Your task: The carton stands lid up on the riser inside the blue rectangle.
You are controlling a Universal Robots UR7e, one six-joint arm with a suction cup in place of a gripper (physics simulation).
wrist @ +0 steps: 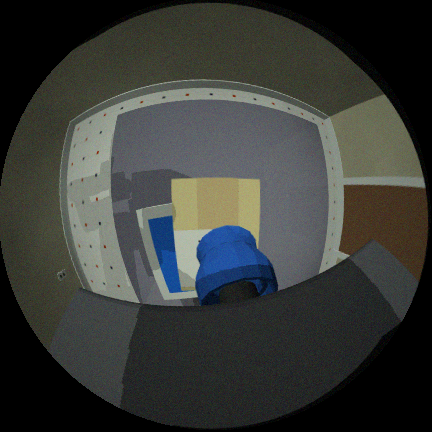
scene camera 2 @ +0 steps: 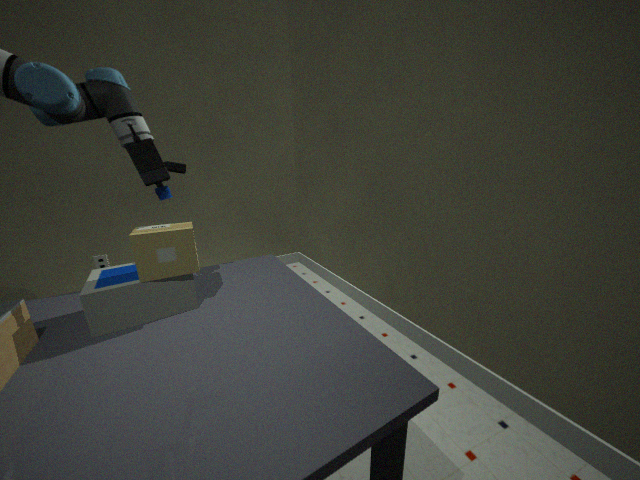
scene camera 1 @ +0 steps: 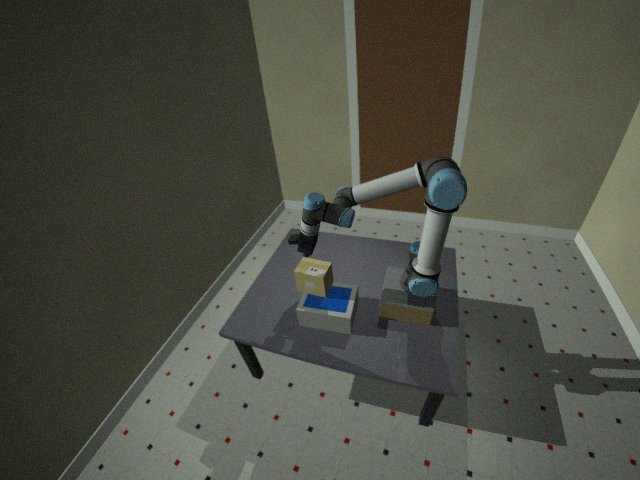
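Observation:
The pale yellow carton stands upright at one end of the grey riser. Its upward face bears a tape strip and a white label with dark marks. The blue rectangle shows beside the carton and in front of it in scene camera 1; the carton covers part of it and seems to reach past the riser's left edge there. My gripper, a blue suction cup, is open, with a gap between it and the carton's top. The carton's underside is hidden.
A brown-sided box with a grey top stands by the arm's base on the grey table. The table's edges show in the scene views. A dark wall rises beyond the table.

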